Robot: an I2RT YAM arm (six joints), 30 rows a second.
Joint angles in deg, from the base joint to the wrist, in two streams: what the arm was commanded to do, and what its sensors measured. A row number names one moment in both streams.
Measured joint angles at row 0:
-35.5 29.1 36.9 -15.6 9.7 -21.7
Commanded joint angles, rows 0 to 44:
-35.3 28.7 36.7 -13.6 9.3 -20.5
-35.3 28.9 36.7 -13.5 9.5 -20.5
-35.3 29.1 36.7 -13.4 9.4 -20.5
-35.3 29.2 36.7 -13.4 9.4 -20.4
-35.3 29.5 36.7 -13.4 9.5 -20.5
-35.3 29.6 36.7 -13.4 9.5 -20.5
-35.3 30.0 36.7 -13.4 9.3 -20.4
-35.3 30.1 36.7 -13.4 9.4 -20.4
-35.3 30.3 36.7 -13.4 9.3 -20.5
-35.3 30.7 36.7 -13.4 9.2 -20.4
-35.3 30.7 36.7 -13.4 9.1 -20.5
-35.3 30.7 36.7 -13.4 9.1 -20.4
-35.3 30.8 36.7 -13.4 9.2 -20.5
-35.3 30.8 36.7 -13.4 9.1 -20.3
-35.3 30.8 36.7 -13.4 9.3 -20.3
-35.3 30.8 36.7 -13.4 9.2 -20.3
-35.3 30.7 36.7 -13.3 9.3 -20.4
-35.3 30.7 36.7 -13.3 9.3 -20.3
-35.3 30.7 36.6 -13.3 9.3 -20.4
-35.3 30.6 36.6 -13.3 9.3 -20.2
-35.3 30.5 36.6 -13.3 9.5 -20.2
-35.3 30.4 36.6 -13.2 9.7 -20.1
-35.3 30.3 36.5 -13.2 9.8 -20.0
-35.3 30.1 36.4 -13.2 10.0 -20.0
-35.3 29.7 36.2 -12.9 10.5 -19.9
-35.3 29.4 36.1 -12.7 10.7 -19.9
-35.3 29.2 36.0 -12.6 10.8 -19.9
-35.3 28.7 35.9 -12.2 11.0 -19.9
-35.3 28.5 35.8 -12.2 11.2 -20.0
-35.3 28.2 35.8 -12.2 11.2 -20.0
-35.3 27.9 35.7 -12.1 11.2 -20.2
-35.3 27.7 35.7 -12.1 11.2 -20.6
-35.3 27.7 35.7 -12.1 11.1 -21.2
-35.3 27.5 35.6 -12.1 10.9 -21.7
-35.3 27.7 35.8 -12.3 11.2 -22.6
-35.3 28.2 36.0 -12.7 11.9 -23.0
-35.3 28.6 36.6 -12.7 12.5 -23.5
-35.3 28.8 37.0 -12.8 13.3 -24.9
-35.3 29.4 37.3 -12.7 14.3 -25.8
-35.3 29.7 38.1 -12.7 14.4 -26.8
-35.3 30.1 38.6 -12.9 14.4 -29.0
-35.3 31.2 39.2 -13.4 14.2 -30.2
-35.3 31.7 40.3 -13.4 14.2 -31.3
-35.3 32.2 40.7 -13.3 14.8 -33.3
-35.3 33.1 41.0 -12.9 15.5 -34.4
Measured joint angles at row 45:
-35.5 31.1 36.8 -14.9 12.8 -27.7
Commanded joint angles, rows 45 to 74:
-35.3 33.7 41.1 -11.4 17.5 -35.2
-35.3 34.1 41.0 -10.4 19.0 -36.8
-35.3 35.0 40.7 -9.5 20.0 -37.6
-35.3 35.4 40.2 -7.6 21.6 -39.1
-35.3 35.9 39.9 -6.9 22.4 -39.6
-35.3 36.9 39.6 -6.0 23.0 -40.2
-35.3 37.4 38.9 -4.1 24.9 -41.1
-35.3 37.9 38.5 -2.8 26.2 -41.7
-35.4 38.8 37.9 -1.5 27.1 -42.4
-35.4 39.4 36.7 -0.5 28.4 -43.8
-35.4 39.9 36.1 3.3 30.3 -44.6
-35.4 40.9 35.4 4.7 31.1 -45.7
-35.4 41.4 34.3 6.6 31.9 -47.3
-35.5 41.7 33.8 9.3 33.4 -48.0
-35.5 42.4 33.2 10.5 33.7 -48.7
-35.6 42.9 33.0 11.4 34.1 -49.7
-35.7 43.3 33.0 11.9 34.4 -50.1
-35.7 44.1 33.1 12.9 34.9 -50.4
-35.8 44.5 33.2 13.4 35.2 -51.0
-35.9 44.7 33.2 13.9 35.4 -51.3
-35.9 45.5 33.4 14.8 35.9 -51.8
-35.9 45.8 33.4 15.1 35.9 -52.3
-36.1 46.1 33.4 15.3 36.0 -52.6
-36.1 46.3 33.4 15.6 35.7 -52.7
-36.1 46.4 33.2 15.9 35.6 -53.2
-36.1 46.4 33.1 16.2 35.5 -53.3
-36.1 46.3 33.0 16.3 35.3 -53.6
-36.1 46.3 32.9 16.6 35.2 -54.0
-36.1 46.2 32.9 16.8 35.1 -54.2
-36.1 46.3 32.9 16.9 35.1 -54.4
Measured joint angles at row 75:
-35.9 46.6 32.7 12.2 33.9 -52.5
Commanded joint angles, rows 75 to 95:
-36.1 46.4 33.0 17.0 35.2 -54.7
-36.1 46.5 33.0 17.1 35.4 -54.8
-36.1 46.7 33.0 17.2 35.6 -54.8
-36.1 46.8 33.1 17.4 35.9 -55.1
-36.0 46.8 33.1 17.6 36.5 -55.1
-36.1 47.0 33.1 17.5 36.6 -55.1
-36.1 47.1 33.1 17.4 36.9 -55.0
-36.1 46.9 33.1 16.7 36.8 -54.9
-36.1 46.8 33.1 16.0 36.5 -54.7
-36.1 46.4 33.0 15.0 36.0 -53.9
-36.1 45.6 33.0 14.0 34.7 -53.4
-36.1 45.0 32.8 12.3 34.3 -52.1
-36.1 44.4 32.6 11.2 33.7 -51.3
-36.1 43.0 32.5 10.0 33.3 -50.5
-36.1 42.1 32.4 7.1 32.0 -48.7
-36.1 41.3 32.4 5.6 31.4 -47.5
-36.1 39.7 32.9 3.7 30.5 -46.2
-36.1 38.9 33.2 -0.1 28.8 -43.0
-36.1 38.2 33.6 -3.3 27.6 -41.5
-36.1 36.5 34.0 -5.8 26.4 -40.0
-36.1 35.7 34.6 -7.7 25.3 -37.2
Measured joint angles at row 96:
-36.0 39.3 32.4 2.1 30.6 -47.1
